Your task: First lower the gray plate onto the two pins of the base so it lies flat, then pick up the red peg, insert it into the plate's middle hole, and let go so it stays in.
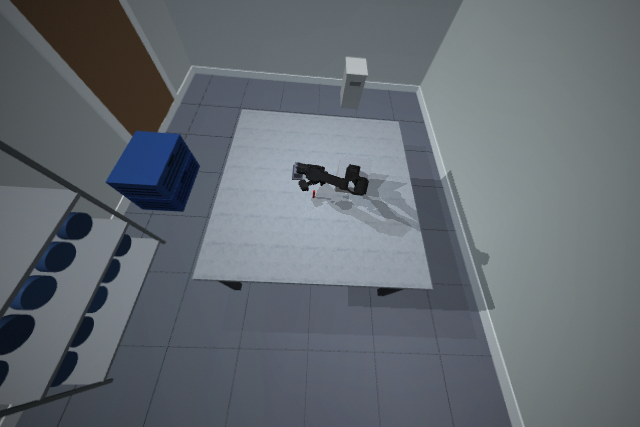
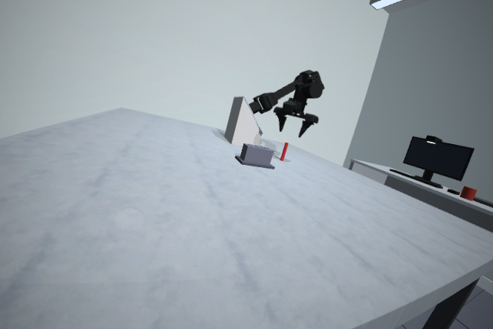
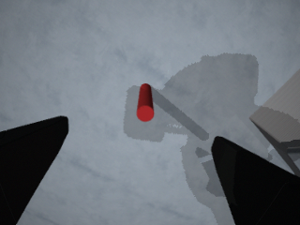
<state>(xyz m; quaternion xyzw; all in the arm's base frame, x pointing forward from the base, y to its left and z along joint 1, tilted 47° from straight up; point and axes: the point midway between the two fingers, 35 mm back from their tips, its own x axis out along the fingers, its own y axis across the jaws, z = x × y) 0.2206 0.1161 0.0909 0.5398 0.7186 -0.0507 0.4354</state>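
My gripper tip is now 80 mm above the red peg. Also, from my gripper tip: gray plate: 170 mm to the right, 140 mm ahead, 70 mm below.
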